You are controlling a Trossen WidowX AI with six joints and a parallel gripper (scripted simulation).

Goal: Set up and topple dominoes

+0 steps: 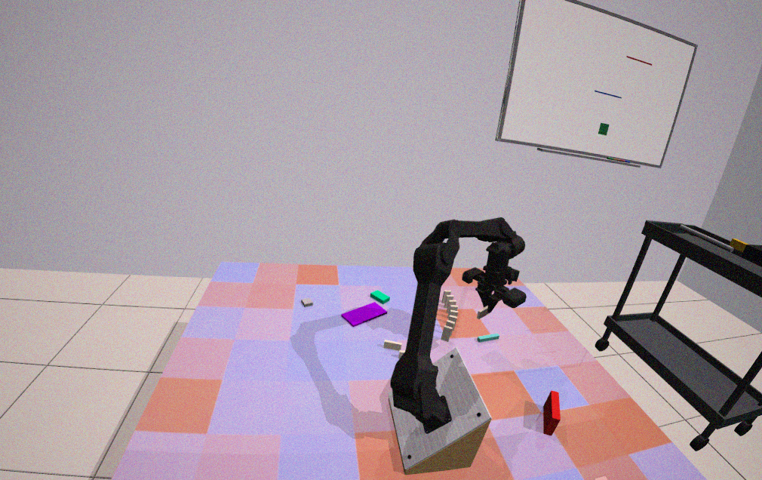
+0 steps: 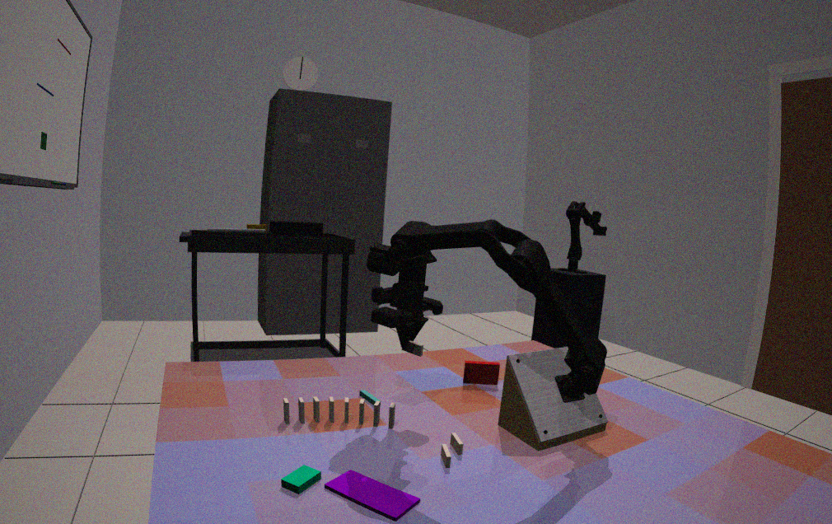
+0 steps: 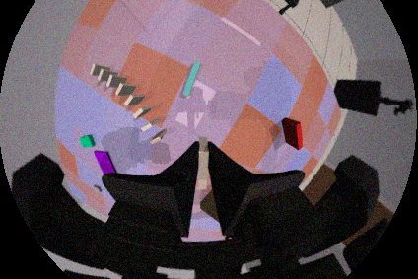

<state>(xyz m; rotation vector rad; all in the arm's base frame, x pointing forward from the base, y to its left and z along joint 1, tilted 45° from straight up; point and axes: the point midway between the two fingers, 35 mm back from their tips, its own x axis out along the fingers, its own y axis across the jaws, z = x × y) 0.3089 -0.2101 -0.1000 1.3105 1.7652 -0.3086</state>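
Now: gripper tip 14 cm above the teal bar, 6 cm to the left of it and 6 cm short of it. From my gripper tip the other things lie so: purple plate 33 cm to the left, 19 cm ahead, 15 cm below; red block 28 cm behind, 12 cm below, 10 cm to the right; green block 29 cm ahead, 27 cm to the left, 14 cm below.
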